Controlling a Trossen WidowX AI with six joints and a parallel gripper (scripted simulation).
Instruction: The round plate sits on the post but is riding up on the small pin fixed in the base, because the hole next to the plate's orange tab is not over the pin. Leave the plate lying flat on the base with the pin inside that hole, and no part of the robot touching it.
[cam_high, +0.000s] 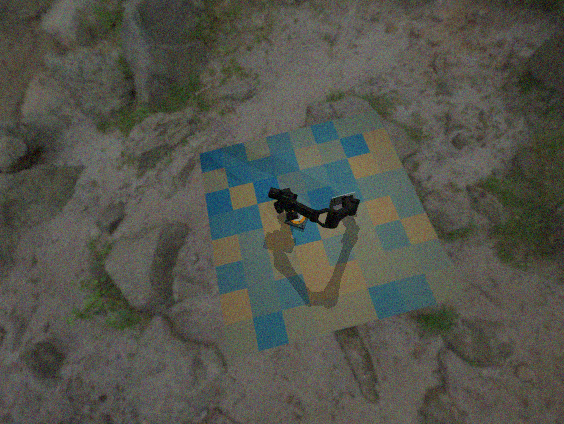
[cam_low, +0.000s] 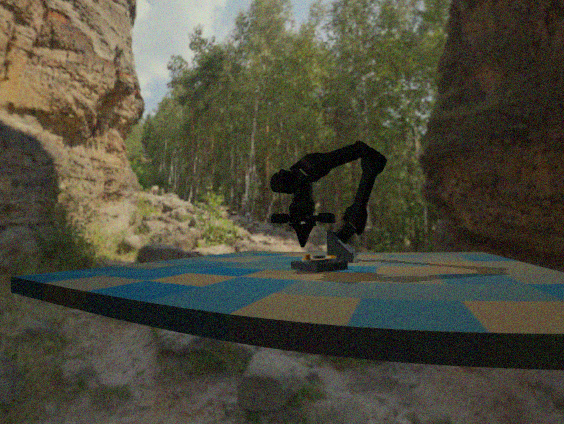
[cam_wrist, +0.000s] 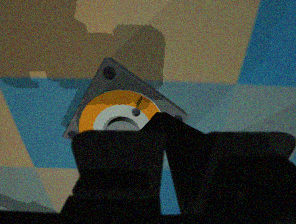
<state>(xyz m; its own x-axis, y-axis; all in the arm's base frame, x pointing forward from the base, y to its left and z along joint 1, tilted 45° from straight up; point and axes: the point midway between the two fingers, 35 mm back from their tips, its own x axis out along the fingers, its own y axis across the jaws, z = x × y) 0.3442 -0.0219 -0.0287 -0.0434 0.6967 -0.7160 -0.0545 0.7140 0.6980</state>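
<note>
My gripper tip is now 4 cm past the base, 4 cm to the right of it and 4 cm above it.
</note>
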